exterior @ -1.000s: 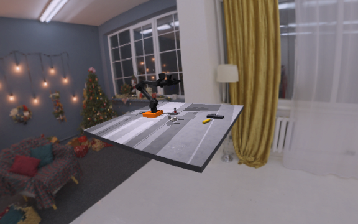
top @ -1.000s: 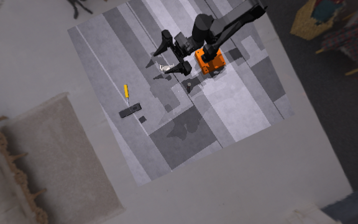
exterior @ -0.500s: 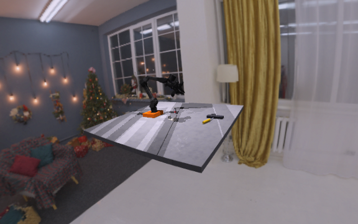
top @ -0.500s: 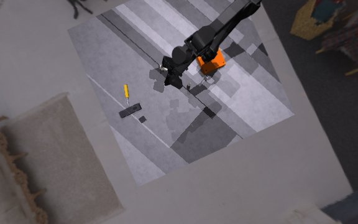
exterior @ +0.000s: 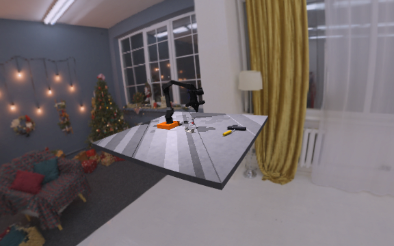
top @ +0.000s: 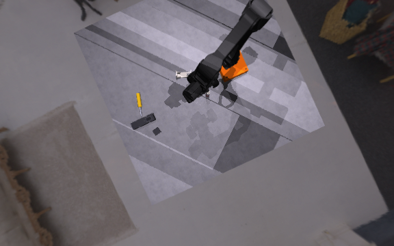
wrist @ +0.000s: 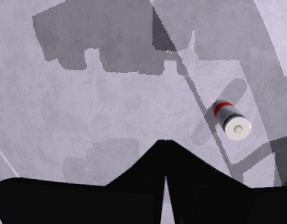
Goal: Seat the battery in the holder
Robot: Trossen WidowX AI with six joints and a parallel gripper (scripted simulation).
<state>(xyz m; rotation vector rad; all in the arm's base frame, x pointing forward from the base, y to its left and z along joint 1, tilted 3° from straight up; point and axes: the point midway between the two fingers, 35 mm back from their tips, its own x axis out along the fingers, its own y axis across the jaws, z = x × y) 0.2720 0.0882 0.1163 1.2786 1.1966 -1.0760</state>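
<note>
The battery is 10 cm below my gripper tip, 6 cm behind it and 1 cm to the left of it. From my gripper tip the other things lie so: yellow screwdriver (36 cm ahead, 16 cm to the right, 12 cm below); black remote (40 cm ahead, 12 cm below, 6 cm to the right); black battery door (36 cm ahead, 13 cm below, 4 cm to the left).
</note>
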